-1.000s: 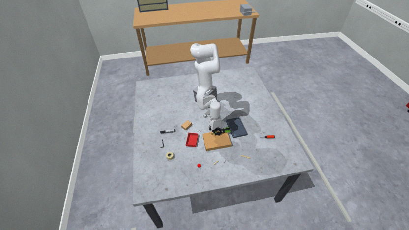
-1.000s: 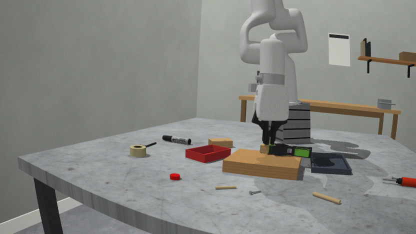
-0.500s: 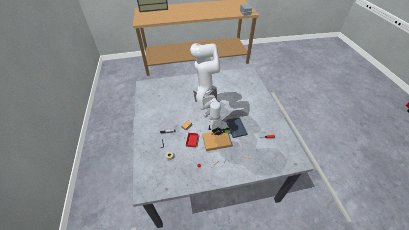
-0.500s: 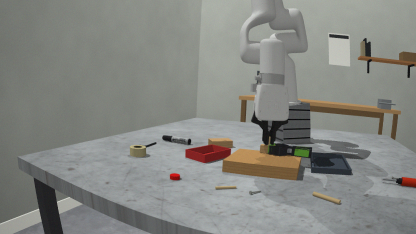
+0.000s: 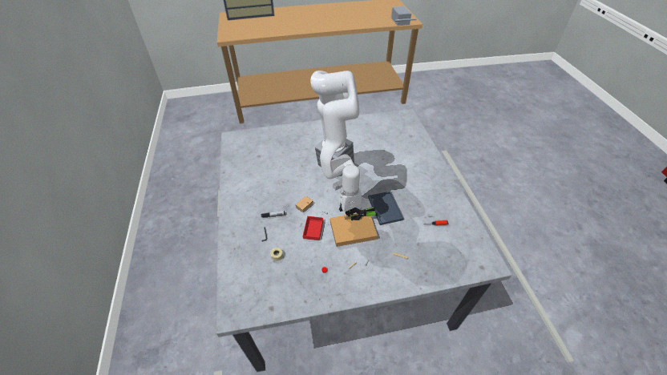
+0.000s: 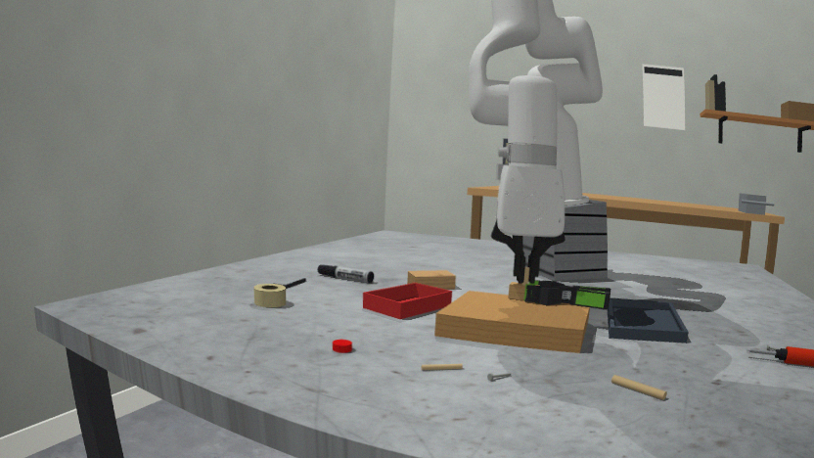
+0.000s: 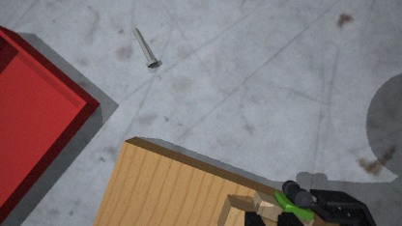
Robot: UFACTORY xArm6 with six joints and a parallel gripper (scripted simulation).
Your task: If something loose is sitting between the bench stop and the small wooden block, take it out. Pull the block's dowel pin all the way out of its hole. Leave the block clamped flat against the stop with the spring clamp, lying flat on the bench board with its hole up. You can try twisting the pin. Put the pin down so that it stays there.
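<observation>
Now: hand 2 cm above the dowel pin. Also, from my hand: red tray 18 cm to the right, 7 cm below, 4 cm ahead; then bench board 6 cm below, 5 cm ahead, 1 cm to the left; then wooden block 4 cm below.
</observation>
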